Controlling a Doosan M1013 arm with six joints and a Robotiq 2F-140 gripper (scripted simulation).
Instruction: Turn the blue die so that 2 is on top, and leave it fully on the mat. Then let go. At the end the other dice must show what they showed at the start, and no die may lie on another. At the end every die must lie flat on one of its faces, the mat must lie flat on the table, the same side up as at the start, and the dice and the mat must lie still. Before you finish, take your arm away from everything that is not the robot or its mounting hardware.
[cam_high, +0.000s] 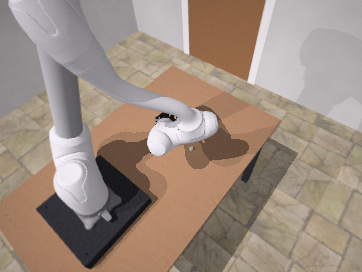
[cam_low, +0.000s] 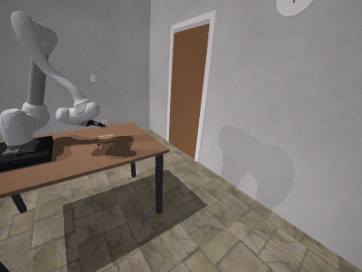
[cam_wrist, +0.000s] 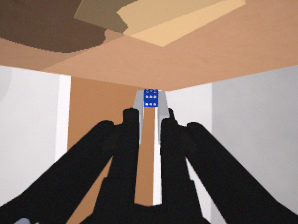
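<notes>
Right now my hand is 120 mm above the tan mat, 10 mm to the right of it and 10 mm short of it. Also, from my hand: blue die: 20 mm below, 20 mm ahead, 10 mm to the left; white die: 190 mm to the right, 110 mm below, 60 mm behind; red die: 120 mm to the right, 110 mm below, 70 mm behind.
</notes>
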